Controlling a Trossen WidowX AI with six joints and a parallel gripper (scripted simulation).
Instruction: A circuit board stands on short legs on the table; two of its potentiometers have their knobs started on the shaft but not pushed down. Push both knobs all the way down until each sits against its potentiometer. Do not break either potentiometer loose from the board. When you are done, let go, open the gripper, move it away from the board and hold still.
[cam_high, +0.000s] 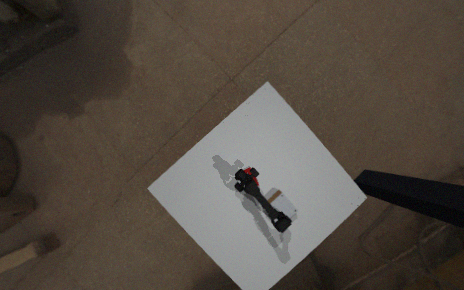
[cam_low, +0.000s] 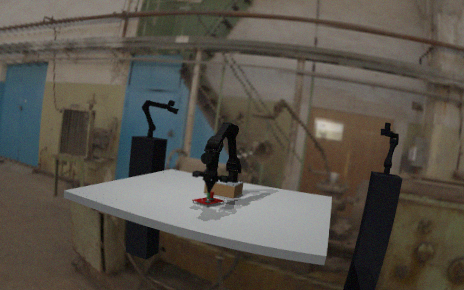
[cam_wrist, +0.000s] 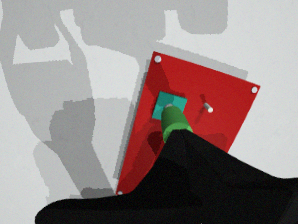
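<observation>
The red knob lies 60 mm behind my gripper tip and 20 mm below it. The rest, counted from my gripper tip: green knob (20 mm below).
</observation>
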